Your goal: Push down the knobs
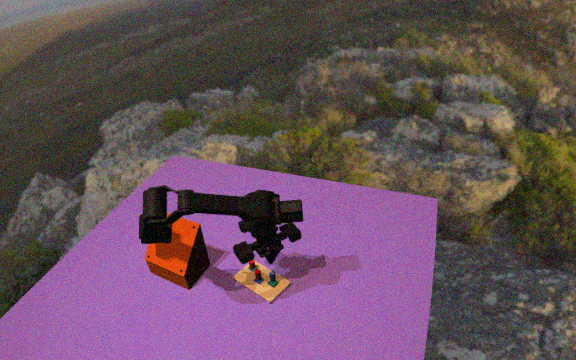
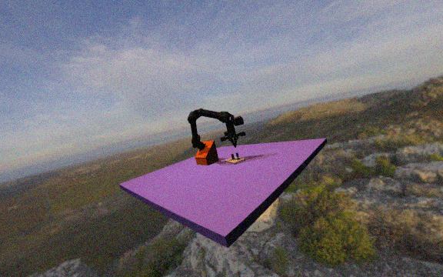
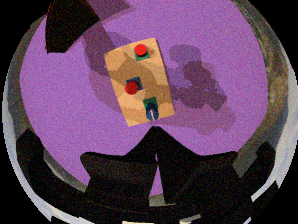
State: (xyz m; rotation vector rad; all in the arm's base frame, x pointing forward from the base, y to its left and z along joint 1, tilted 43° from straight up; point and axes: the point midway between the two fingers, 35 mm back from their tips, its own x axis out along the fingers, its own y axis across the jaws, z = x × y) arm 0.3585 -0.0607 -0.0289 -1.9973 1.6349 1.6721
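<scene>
Now: gripper tip 7 cm above the red knob and 5 cm past it.
</scene>
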